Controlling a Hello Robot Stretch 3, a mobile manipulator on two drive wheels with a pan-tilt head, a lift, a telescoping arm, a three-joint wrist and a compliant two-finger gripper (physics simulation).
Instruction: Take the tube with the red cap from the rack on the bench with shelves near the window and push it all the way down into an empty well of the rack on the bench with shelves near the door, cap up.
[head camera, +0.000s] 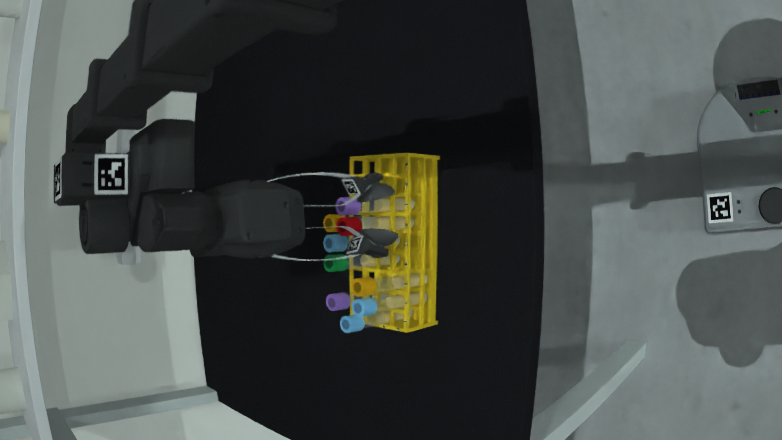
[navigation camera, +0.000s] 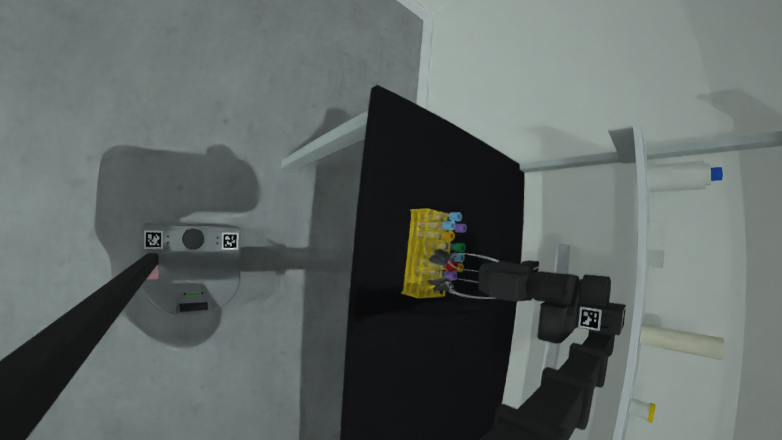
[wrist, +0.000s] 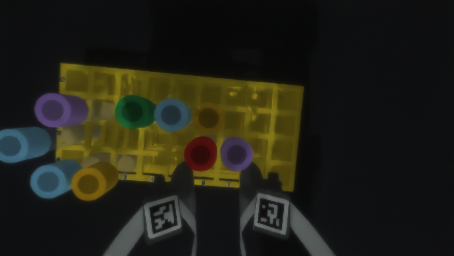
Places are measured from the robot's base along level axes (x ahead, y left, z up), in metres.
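Pixels of known places: gripper, fingertip midpoint: (head camera: 389, 214) (navigation camera: 431, 269); robot's base, origin of the base link: (head camera: 772, 203) (navigation camera: 192, 237).
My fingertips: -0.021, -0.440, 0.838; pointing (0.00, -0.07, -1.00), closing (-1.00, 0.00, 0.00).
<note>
Ahead of a thing's pixels: the offset from my fingertips to its top centre, as dx, dy, dz. "spot": to the spot under its first point. Level surfaces: height alone.
The red-capped tube {spot: +0.008, -0.018, +0.043} (head camera: 348, 224) (navigation camera: 451, 266) (wrist: 201, 153) stands cap up in a yellow rack {+0.028, -0.037, -0.018} (head camera: 434, 246) (navigation camera: 407, 287) (wrist: 298, 135) on a black bench top. A purple-capped tube {spot: -0.012, -0.016, +0.043} (head camera: 348, 205) (navigation camera: 450, 275) (wrist: 236, 154) stands right beside it in the same row. My gripper (head camera: 387, 214) (navigation camera: 437, 270) (wrist: 217, 179) is open and points down at the rack. In the wrist view its fingertips lie just below the red and purple caps, spread around the space in front of both. Finger height against the caps is hard to tell. The second rack does not show.
Tubes with orange (wrist: 209, 117), light blue (wrist: 172, 115) and green (wrist: 134, 111) caps stand behind the red one. More capped tubes fill the rack's other end. A wall shelf (navigation camera: 634, 229) with bottles runs behind the bench {dz -0.075} (head camera: 464, 372) (navigation camera: 393, 164). My base (navigation camera: 191, 262) stands at the bench's front.
</note>
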